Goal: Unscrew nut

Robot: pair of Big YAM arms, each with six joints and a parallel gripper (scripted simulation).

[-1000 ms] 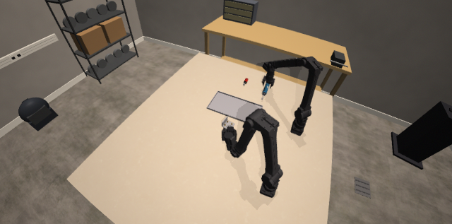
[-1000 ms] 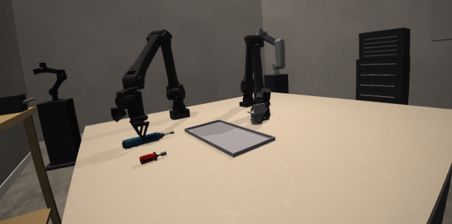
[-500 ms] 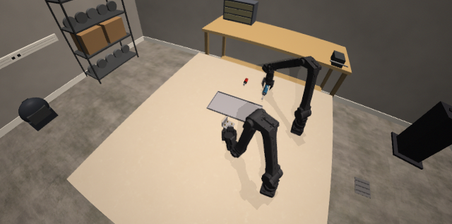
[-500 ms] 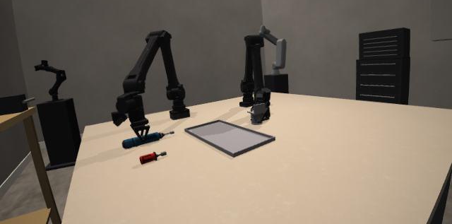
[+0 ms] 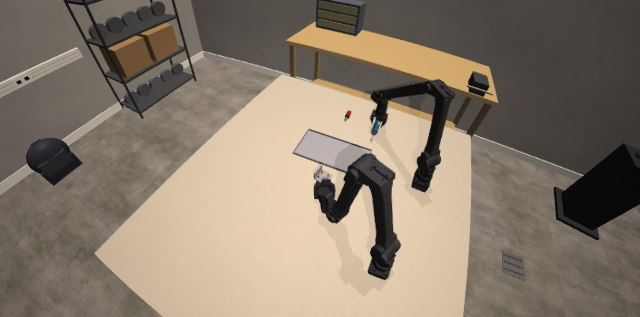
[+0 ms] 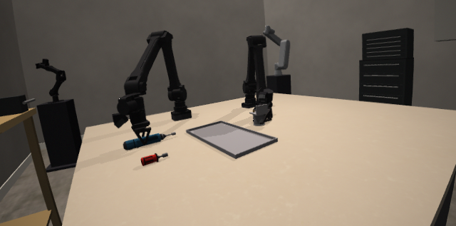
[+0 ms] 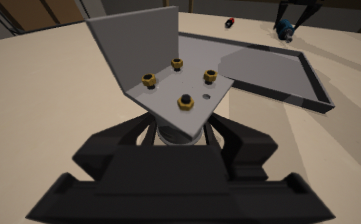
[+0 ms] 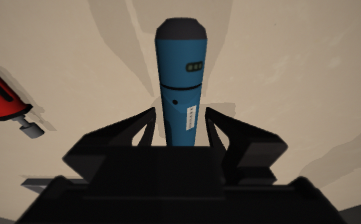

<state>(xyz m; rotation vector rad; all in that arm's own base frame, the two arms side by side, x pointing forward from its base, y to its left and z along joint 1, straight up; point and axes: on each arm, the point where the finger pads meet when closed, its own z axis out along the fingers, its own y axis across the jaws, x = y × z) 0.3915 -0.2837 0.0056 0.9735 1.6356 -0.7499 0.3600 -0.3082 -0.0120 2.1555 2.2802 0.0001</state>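
Right now the joint module is 10 mm above my left hand. The rest, counted from my left hand: red-handled tool: 170 mm ahead, 550 mm to the right, 10 mm below; then bracket: 50 mm above; then grey tray: 70 mm ahead, 220 mm to the right, 20 mm below.
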